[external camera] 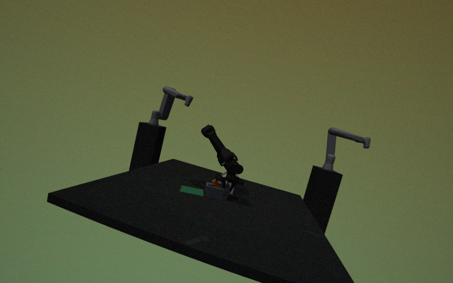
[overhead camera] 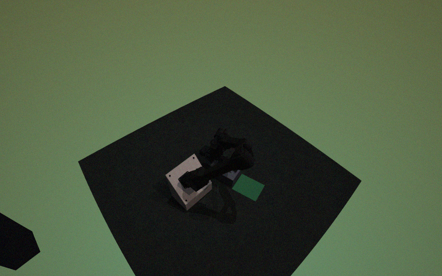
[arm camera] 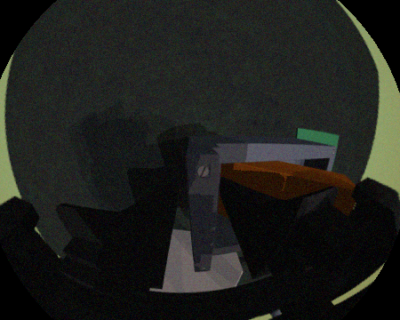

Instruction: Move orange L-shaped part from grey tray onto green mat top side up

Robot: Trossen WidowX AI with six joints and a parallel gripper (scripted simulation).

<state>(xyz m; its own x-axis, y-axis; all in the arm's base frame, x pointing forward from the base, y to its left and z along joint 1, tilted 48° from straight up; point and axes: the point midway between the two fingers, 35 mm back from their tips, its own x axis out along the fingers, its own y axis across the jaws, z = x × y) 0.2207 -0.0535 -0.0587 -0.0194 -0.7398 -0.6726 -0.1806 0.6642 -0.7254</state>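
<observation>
The orange L-shaped part is 50 mm to the right of my gripper tip and 10 mm above it. Also, from my gripper tip: green mat 220 mm to the right, 50 mm below, 30 mm ahead.
</observation>
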